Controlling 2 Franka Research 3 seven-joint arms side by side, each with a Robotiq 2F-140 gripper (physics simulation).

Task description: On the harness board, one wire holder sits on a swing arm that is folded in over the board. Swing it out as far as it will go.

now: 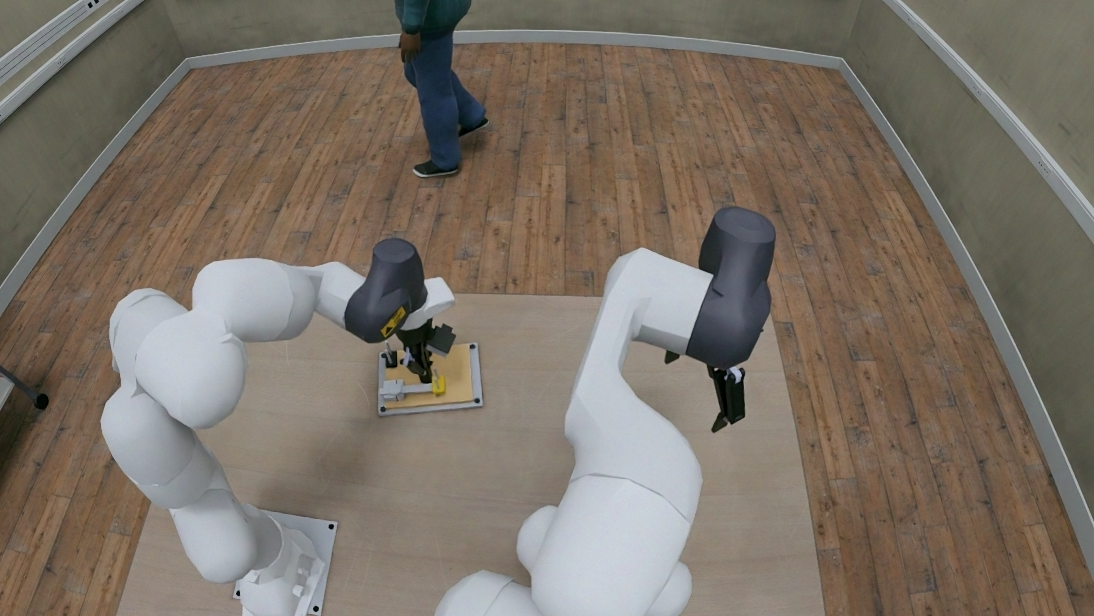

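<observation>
The harness board (pixel 457 369) is a tan panel with a grey frame, lying on the table left of the middle. A grey swing arm (pixel 417 388) runs across the board's lower part from a grey block (pixel 391 391) at its left edge. A yellow wire holder (pixel 438 384) sits at the arm's right end, over the board. My left gripper (pixel 425 378) is shut and empty, its fingertips low over the board, close to the upper left of the yellow holder; whether they touch it I cannot tell. My right gripper (pixel 695 392) is open and empty, off to the right over the table.
A small black holder (pixel 391 358) stands at the board's upper left, beside the left fingers. The left arm reaches in from the left and the right arm rises right of the board. A person (pixel 437 99) walks on the wooden floor behind the table (pixel 520 428).
</observation>
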